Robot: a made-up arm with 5 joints.
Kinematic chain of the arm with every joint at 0, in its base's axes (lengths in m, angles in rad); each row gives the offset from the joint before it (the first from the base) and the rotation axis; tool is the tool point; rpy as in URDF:
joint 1: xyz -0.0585 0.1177 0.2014 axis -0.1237 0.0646 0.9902
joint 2: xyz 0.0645 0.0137 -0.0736 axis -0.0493 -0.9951 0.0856
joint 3: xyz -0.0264 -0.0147 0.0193 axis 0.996 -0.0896 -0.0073
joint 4: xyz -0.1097 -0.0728 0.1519 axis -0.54 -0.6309 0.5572
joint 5: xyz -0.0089 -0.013 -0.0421 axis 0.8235 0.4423 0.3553
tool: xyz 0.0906 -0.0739 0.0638 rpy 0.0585 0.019 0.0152
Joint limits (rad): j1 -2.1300..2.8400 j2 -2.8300..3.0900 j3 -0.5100..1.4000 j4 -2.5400..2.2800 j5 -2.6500..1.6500
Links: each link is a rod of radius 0.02 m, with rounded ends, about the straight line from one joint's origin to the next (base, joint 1, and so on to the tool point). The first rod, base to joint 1, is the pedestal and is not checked.
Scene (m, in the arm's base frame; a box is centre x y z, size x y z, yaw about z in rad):
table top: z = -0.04
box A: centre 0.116 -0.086 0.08 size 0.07 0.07 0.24 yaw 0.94
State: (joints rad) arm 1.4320 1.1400 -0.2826 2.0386 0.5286
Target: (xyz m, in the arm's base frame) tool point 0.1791 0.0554 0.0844
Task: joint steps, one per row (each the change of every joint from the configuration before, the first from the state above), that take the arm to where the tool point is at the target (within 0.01 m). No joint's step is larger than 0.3 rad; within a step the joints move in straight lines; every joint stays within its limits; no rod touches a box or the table.
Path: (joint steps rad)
1: 0.1908 -0.1927 0.0698 -0.0849 -0.2880
2: 0.1909 -0.1927 0.0699 -0.0849 -0.2880
3: 0.1908 -0.1927 0.0698 -0.0849 -0.2881
4: 0.1909 -0.1928 0.0698 -0.0849 -0.2880
5: 0.1908 -0.1927 0.0699 -0.0849 -0.2880
6: -0.0302 0.2873 0.0996 0.0483 0.2809
7: -0.0303 0.2872 0.0997 0.0483 0.2810
8: -0.0302 0.2873 0.0997 0.0483 0.2809
9: -0.0302 0.2873 0.0997 0.0483 0.2809
10: -0.0303 0.2872 0.0996 0.0483 0.2809

